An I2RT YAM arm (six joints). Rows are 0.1 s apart.
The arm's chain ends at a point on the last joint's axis. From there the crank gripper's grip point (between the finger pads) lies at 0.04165 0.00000 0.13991 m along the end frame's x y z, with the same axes.
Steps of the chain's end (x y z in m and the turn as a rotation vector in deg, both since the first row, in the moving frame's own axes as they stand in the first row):
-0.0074 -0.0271 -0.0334 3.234 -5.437 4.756
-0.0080 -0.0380 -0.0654 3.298 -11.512 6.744
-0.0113 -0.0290 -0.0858 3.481 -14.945 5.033
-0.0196 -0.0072 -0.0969 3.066 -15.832 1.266
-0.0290 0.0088 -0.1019 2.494 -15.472 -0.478
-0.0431 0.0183 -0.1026 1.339 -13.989 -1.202
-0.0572 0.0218 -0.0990 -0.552 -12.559 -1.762
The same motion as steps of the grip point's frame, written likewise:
-0.0206 -0.0322 -0.0302 3.234 -5.437 4.756
-0.0365 -0.0430 -0.0600 3.298 -11.512 6.744
-0.0485 -0.0357 -0.0800 3.481 -14.945 5.033
-0.0593 -0.0144 -0.0910 3.066 -15.832 1.266
-0.0678 0.0024 -0.0960 2.494 -15.472 -0.478
-0.0782 0.0144 -0.0967 1.339 -13.989 -1.202
-0.0886 0.0224 -0.0933 -0.552 -12.559 -1.762

